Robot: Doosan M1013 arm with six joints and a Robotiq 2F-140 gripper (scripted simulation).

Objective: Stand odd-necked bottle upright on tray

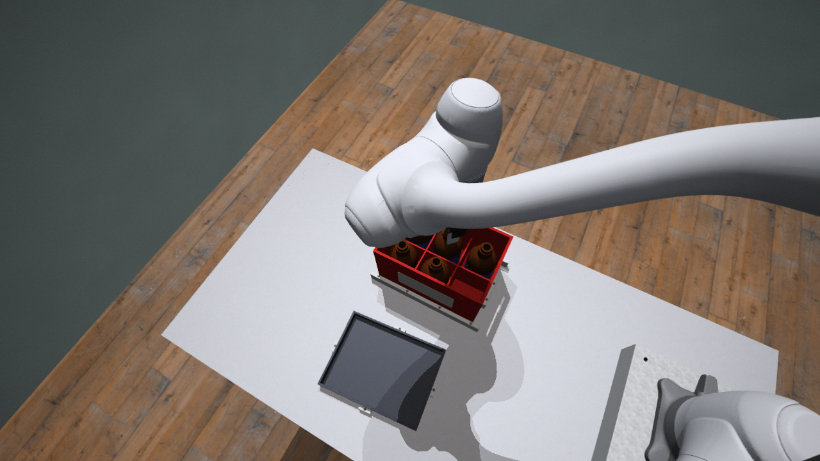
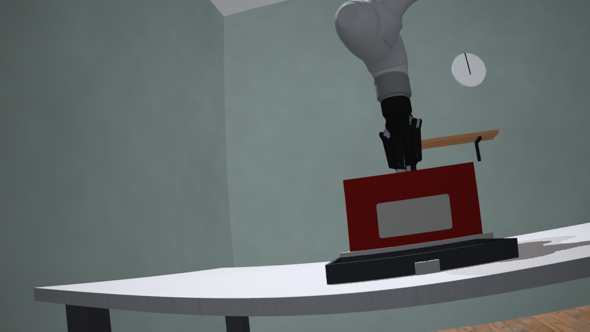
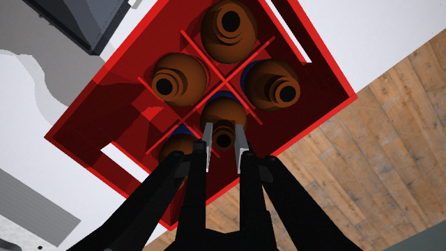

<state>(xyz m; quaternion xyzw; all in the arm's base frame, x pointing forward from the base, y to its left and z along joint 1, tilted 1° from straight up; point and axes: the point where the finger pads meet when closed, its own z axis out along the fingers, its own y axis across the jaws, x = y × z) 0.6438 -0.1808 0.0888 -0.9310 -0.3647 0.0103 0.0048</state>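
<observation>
Now: the crate 40 mm to the left of my hand and 90 mm below it. Also, from my hand: dark tray (20 mm ahead, 330 mm to the left, 160 mm below).
</observation>
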